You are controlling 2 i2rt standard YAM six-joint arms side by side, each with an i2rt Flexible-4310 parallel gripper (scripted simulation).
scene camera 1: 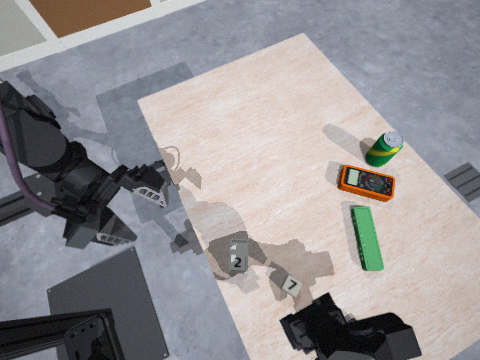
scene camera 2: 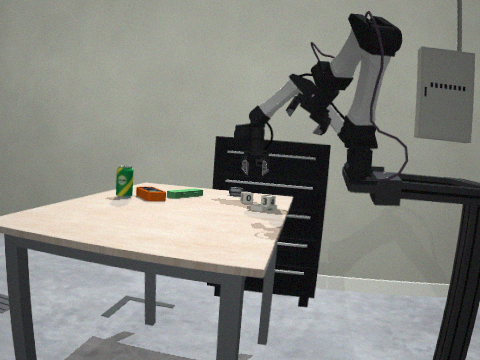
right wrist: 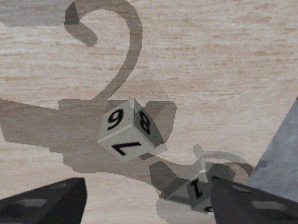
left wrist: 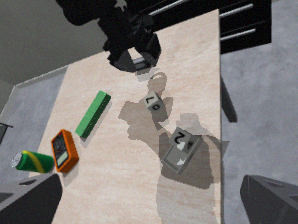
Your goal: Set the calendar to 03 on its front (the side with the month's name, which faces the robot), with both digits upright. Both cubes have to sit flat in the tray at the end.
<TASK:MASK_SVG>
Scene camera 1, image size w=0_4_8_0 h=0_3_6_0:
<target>left gripper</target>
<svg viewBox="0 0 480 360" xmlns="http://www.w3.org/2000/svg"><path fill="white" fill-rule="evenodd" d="M84 159L65 177L61 186L77 197L82 198L96 183L101 185L87 202L98 203L97 207L101 208L99 231L91 242L108 246L135 242L137 235L106 206L122 186L126 190L163 207L167 207L169 204L167 182L154 167L148 168L146 164L143 164L141 168L136 166L133 170L130 169L129 171L127 171L129 168L122 164L110 174L90 159Z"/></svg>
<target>right gripper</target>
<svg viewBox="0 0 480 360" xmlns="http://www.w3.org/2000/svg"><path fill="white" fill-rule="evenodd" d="M329 292L312 301L312 304L292 315L291 313L280 319L284 332L294 350L300 351L303 349L306 355L314 351L315 348L321 351L318 344L320 328L325 323L331 321L340 321L342 324L347 323L341 309L336 307L337 305L335 305Z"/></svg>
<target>green bar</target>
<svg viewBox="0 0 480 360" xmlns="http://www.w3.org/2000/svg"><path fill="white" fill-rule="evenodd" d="M354 207L351 209L351 215L362 269L364 271L384 270L371 209L368 206Z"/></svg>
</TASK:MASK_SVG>
